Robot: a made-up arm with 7 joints.
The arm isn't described. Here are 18 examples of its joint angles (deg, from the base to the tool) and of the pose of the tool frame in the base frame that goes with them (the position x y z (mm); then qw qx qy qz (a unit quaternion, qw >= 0)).
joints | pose
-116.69 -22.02 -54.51 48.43 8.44 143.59 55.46 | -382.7 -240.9 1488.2 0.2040 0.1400 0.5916 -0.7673
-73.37 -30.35 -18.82 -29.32 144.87 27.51 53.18 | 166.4 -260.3 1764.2 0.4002 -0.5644 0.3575 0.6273
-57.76 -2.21 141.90 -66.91 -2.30 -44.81 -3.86 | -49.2 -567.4 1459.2 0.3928 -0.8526 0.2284 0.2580
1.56 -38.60 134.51 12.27 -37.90 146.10 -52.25 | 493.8 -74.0 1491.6 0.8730 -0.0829 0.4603 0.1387
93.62 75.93 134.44 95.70 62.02 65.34 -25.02 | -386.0 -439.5 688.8 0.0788 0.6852 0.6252 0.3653
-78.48 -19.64 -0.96 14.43 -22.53 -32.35 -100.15 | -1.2 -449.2 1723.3 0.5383 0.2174 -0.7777 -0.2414
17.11 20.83 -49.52 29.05 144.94 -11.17 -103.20 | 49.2 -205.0 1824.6 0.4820 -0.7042 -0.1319 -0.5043
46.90 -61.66 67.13 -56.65 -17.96 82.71 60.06 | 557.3 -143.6 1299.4 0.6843 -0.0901 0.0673 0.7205
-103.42 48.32 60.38 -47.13 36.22 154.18 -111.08 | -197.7 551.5 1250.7 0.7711 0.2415 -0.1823 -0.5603
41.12 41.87 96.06 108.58 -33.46 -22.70 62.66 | -506.2 323.6 1035.1 0.0653 -0.6366 0.7192 -0.2707
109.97 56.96 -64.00 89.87 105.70 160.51 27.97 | 425.3 -28.1 1265.7 0.4326 0.5838 0.1790 0.6634
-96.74 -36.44 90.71 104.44 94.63 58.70 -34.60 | 482.1 -207.4 1000.9 0.4630 -0.2499 0.4058 0.7474
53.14 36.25 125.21 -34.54 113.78 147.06 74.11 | -59.0 -371.3 1526.7 0.7624 -0.5367 0.1522 -0.3278
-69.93 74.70 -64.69 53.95 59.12 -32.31 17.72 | -651.5 372.7 1368.2 0.6638 -0.1696 0.7264 0.0541
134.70 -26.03 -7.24 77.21 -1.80 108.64 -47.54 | -376.1 532.0 1230.6 0.3540 -0.9130 -0.1909 -0.0687
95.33 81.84 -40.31 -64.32 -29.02 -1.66 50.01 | -286.6 -641.4 574.7 0.7788 0.2140 -0.1494 0.5705
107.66 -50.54 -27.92 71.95 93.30 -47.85 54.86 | -41.2 771.2 764.9 0.9473 0.0281 -0.2484 -0.2004
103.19 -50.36 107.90 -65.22 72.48 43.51 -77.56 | 336.1 667.0 1098.7 0.4985 -0.1861 -0.0123 0.8466
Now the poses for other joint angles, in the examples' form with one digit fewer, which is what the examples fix.
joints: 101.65 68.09 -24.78 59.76 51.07 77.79 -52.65
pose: 385 -411 1505 0.774 -0.492 0.080 0.389
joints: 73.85 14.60 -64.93 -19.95 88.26 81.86 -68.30
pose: -126 -290 1685 0.907 -0.347 0.091 -0.219
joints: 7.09 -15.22 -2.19 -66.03 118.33 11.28 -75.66
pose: -307 -12 1633 0.378 -0.640 -0.326 -0.585
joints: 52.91 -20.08 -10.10 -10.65 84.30 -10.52 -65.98
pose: 166 221 1784 0.220 -0.927 -0.251 -0.173
